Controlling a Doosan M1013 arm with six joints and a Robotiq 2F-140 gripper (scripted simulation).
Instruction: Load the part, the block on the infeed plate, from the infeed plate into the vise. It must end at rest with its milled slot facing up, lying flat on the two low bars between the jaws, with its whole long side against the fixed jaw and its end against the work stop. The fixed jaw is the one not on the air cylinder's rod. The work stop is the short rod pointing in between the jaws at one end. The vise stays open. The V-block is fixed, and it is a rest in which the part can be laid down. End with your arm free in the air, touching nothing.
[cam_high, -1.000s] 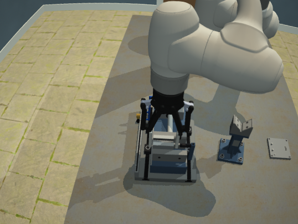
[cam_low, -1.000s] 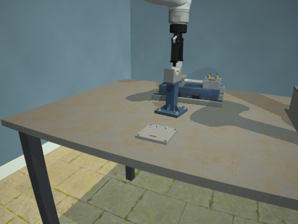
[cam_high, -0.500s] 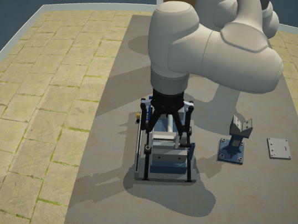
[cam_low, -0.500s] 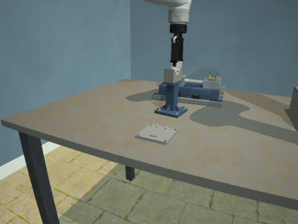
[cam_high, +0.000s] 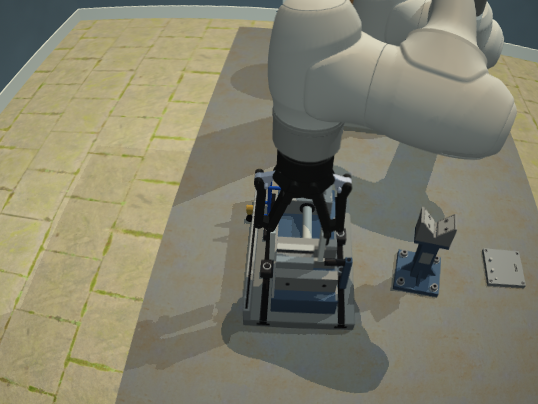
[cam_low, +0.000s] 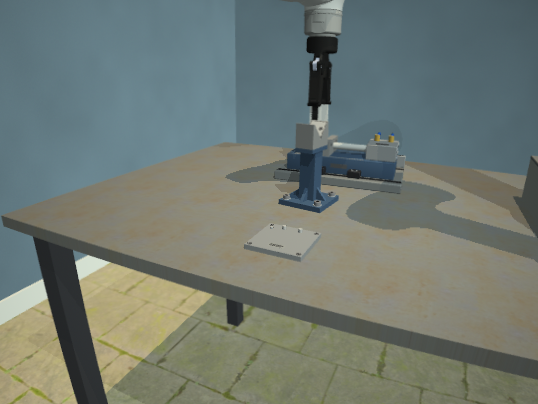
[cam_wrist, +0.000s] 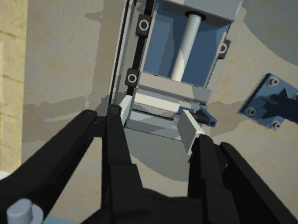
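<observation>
Now: the part 40 mm below my hand. The rest, counted from my hand: work stop (70 mm to the left, 50 mm below); moving jaw (30 mm behind, 20 mm to the left, 60 mm below); fixed jaw (30 mm ahead, 20 mm to the left, 60 mm below).
</observation>
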